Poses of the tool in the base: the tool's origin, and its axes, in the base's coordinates. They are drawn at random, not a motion.
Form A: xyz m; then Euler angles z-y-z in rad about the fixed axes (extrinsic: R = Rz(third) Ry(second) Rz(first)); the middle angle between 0 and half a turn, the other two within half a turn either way.
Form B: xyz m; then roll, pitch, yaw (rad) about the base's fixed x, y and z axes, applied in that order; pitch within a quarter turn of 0, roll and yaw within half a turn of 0. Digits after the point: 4 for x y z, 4 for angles.
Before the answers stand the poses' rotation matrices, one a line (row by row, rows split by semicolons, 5 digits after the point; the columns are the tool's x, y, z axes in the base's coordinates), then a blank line. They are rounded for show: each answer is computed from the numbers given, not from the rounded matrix.
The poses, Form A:
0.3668, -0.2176, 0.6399, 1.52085, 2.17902, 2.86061
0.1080, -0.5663, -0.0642, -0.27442, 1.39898, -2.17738
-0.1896, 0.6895, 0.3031, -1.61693, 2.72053, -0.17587
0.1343, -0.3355, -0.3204, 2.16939, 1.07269, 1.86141
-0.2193, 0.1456, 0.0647, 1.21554, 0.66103, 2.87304
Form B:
-0.24954 -0.56216 -0.78848; -0.96750 0.11029 0.22757; -0.04097 0.81964 -0.57141
-0.31646 0.76445 -0.56167; 0.01927 -0.58680 -0.80950; -0.94841 -0.26700 0.17097
-0.13334 -0.90569 0.40243; -0.99089 0.11411 -0.07151; 0.01885 -0.40830 -0.91266
-0.71435 0.65295 -0.25172; -0.49464 -0.21668 0.84165; 0.49501 0.72575 0.47776
-0.51349 0.62125 -0.59192; -0.83110 -0.53173 0.16290; -0.21354 0.57559 0.78936

0.3668, -0.2176, 0.6399, 2.1796, 0.0410, -1.8232
0.1080, -0.5663, -0.0642, -1.0012, 1.2482, 3.0808
-0.1896, 0.6895, 0.3031, -2.7209, -0.0189, -1.7046
0.1343, -0.3355, -0.3204, 0.9886, -0.5178, -2.5360
-0.2193, 0.1456, 0.0647, 0.6301, 0.2152, -2.1242

